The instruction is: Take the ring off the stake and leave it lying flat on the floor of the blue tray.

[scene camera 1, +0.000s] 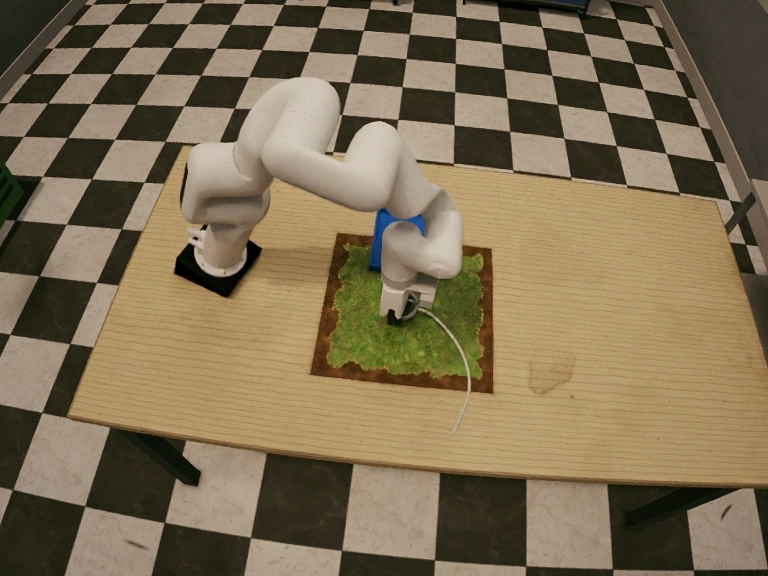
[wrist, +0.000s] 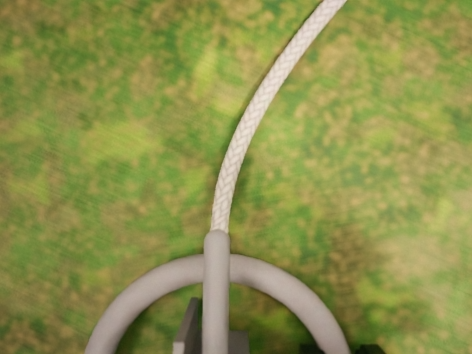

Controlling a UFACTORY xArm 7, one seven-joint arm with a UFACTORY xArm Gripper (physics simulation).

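Where they show: gripper, fingertip midpoint: (scene camera 1: 395,318); arm's base at its link origin: (scene camera 1: 220,252).
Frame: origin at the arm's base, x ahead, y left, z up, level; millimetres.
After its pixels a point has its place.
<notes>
The grey ring (scene camera 1: 417,305) {y -42, x 483, z -42 mm} (wrist: 280,280) {y -66, x 475, z -42 mm} has a white rope (scene camera 1: 464,359) {y -159, x 602, z -53 mm} (wrist: 250,120) {y -64, x 527, z -49 mm} trailing from its far side. The grey stake (wrist: 216,300) {y -47, x 477, z -19 mm} stands within the ring's outline in the wrist view, and its rounded tip crosses in front of the ring's far arc. Whether the ring touches the stake cannot be told. My gripper (scene camera 1: 393,318) {y -80, x 436, z -49 mm} (wrist: 341,349) {y -80, x 436, z -49 mm} is shut on the right side of the ring, with dark fingertips on both sides of it at the bottom edge of the wrist view. The blue tray (scene camera 1: 377,251) {y 105, x 366, z -53 mm} is behind the gripper, partly hidden by the arm.
The tray and gripper are over a grass-patterned mat (scene camera 1: 323,322) {y -114, x 275, z -58 mm} with a brown border, on a wooden table (scene camera 1: 620,297) {y 74, x 991, z -58 mm}. The rope runs over the mat's front right edge onto the table. The arm's black base (scene camera 1: 217,282) {y -73, x 13, z -16 mm} stands at the left.
</notes>
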